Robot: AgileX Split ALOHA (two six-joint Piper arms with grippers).
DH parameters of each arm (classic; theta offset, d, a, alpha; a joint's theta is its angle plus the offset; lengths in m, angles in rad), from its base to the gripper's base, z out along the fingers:
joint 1: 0 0.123 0 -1.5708
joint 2: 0.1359 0 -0.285 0
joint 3: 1.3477 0 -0.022 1.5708
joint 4: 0 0.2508 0 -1.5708
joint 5: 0 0 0.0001 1.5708
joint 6: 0 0.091 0 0
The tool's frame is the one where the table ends.
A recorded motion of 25 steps. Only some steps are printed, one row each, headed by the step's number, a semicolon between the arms.
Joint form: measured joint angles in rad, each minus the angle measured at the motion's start. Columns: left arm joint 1, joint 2, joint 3, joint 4, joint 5, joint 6; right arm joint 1, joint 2, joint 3, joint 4, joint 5, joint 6.
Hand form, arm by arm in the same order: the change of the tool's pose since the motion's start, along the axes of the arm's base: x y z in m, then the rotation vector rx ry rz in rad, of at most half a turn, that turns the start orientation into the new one. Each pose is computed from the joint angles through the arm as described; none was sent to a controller.
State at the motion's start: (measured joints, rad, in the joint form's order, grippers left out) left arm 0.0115 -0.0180 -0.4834 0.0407 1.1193 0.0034; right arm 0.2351 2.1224 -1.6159 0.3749 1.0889 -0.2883
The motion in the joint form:
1: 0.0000 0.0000 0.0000 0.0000 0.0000 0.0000; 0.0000 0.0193 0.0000 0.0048 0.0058 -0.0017
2: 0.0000 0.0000 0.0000 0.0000 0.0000 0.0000; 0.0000 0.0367 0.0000 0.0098 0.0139 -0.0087
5: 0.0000 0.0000 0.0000 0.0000 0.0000 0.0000; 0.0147 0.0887 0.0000 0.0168 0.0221 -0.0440
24: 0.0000 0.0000 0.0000 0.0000 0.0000 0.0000; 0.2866 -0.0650 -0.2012 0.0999 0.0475 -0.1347
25: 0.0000 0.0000 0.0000 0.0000 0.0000 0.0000; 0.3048 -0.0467 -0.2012 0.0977 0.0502 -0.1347
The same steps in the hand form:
1: 0.0000 0.0000 0.0000 0.0000 0.0000 0.0000; 0.0004 0.0005 -0.0081 -0.0006 0.0247 0.0015
2: 0.0000 0.0000 0.0000 0.0000 0.0000 0.0000; 0.0003 0.0010 -0.0154 -0.0007 0.0479 0.0087
5: 0.0000 0.0000 0.0000 0.0000 0.0000 0.0000; -0.0011 0.0078 -0.0374 -0.0061 0.0959 0.0560
24: 0.0000 0.0000 0.0000 0.0000 0.0000 0.0000; -0.0421 0.1258 0.0841 0.1717 -0.2266 0.3980
25: 0.0000 0.0000 0.0000 0.0000 0.0000 0.0000; -0.0448 0.1335 0.0758 0.1654 -0.2060 0.4174

